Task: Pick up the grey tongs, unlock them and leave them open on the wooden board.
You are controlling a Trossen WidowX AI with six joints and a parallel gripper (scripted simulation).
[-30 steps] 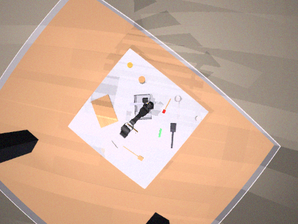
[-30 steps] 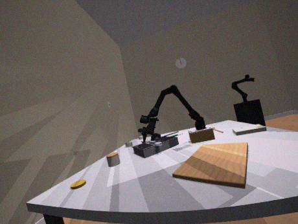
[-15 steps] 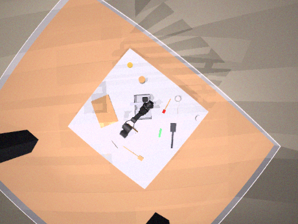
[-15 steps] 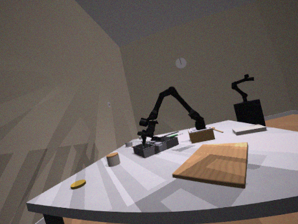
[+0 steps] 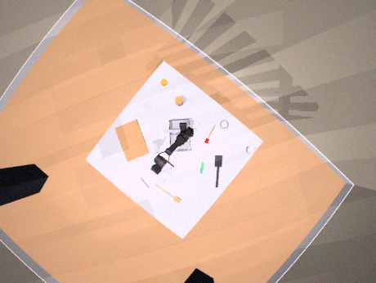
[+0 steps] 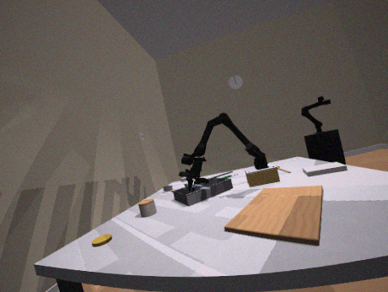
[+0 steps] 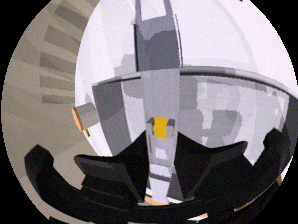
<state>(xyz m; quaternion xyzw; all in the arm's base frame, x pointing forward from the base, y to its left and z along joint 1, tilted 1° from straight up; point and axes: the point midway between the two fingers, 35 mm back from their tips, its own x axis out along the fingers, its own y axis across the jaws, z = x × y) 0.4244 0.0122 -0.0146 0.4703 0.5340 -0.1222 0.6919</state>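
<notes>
My gripper tip is now 7 cm past the roasting tin and 1 cm to the left of it. Round my gripper tip: yellow lock piece 3 cm to the right, 3 cm above; then red-tipped brush 9 cm ahead, 25 cm to the right, 3 cm below; then yellow disc 27 cm ahead, 43 cm to the left, 2 cm below.
</notes>
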